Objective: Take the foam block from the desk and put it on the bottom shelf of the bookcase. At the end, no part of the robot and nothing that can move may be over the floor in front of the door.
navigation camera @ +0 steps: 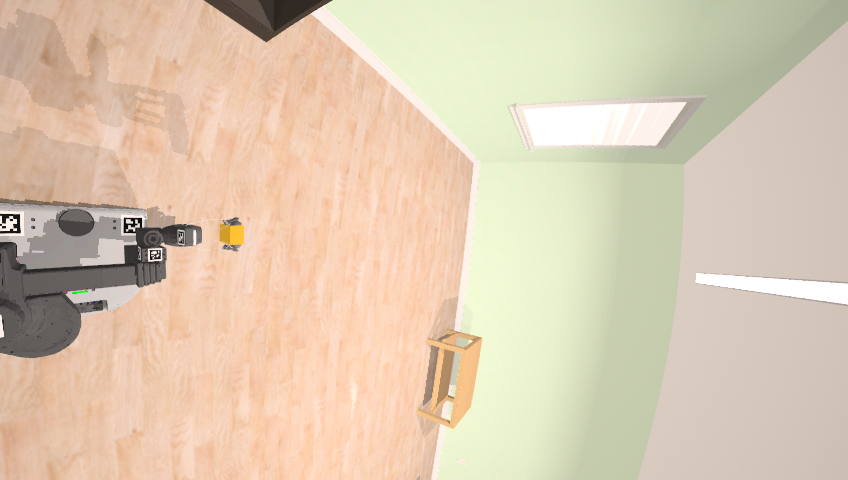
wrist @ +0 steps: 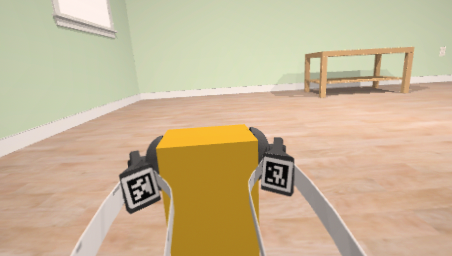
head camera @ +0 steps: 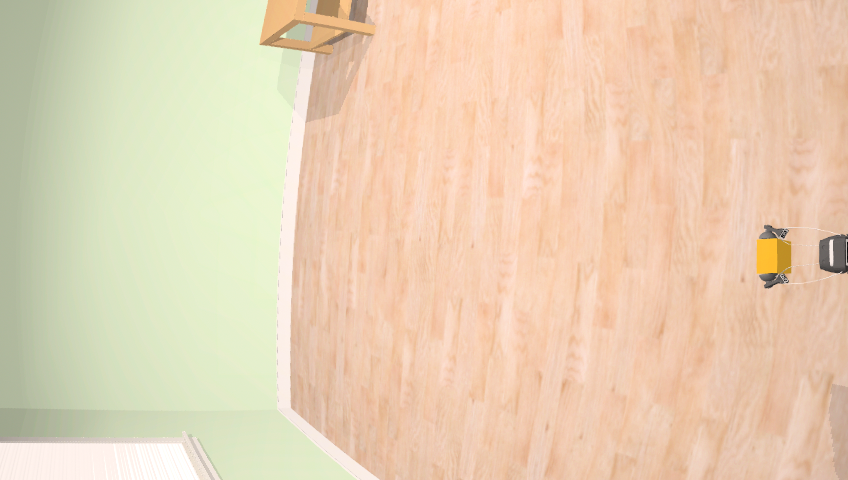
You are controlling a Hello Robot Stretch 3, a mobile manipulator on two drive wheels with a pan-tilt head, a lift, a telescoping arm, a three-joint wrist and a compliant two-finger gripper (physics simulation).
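Seen in the pictures: gripper, between the fingertips: (navigation camera: 241, 234) (wrist: 208, 149) (head camera: 759, 256); robot's base, origin of its link: (navigation camera: 77, 221).
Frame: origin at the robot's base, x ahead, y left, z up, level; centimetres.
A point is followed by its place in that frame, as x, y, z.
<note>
The yellow foam block (head camera: 768, 256) @(-1.9, -39.1, 33.0) (navigation camera: 232, 234) @(-1.7, -37.9, 33.0) (wrist: 209, 195) @(-1.8, -37.1, 29.7) is held upright between the two fingertips of my gripper (head camera: 775, 256) @(-1.9, -41.8, 31.0) (navigation camera: 230, 234) @(-1.9, -41.8, 31.0) (wrist: 208, 149) @(-1.9, -41.8, 31.0), which is shut on it. Block and gripper are over the wood floor, apart from any furniture. Part of the dark bookcase (navigation camera: 268, 17) @(91.7, -51.7, 10.0), one corner of it, shows at the top edge of the navigation view. The bookcase does not show in the head or wrist view, and its bottom shelf is out of sight. The desk and the door do not show in these views.
A low light-wood table (head camera: 336, 24) @(-116.5, -242.2, 21.9) (navigation camera: 468, 380) @(-160.1, -261.7, 45.0) (wrist: 365, 51) @(-156.8, -237.5, 42.8) stands against the green wall, to the right in the wrist view. A window (head camera: 101, 460) @(98.0, -269.9, 132.8) (navigation camera: 601, 123) @(100.5, -245.8, 147.2) (wrist: 86, 15) @(100.1, -249.7, 90.0) is on the adjoining wall. My base (navigation camera: 107, 237) @(-3.8, -6.8, 15.9) and folded arm (navigation camera: 83, 276) @(-9.8, -1.0, 42.2) are at the navigation view's left.
</note>
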